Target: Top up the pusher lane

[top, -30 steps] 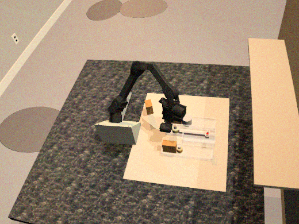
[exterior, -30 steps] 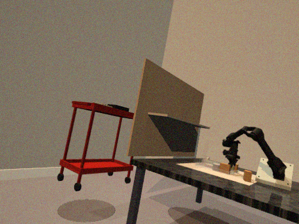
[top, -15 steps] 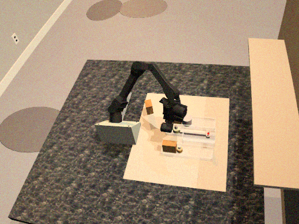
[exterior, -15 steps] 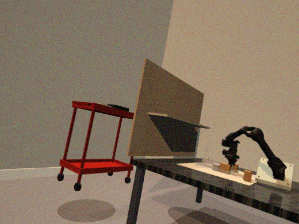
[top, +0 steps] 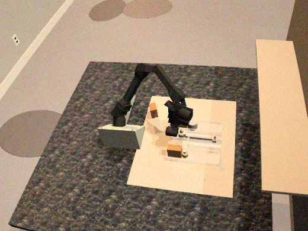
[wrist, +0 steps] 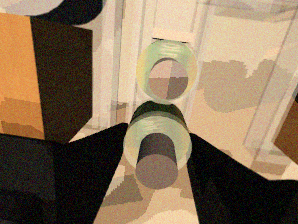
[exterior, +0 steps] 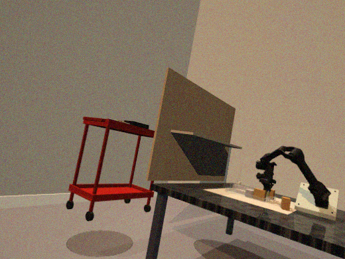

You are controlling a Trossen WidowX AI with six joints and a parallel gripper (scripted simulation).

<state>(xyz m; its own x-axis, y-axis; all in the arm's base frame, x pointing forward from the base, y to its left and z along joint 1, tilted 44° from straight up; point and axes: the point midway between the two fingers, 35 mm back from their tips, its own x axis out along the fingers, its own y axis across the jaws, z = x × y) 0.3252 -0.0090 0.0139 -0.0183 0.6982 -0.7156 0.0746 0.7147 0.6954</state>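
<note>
Right now my gripper tip is 90 mm short of the grey cylinder, 70 mm to the right of it and 20 mm above it. From my gripper tip the other things lie so: clear lane rack (140 mm ahead, 30 mm to the right, 30 mm below).
</note>
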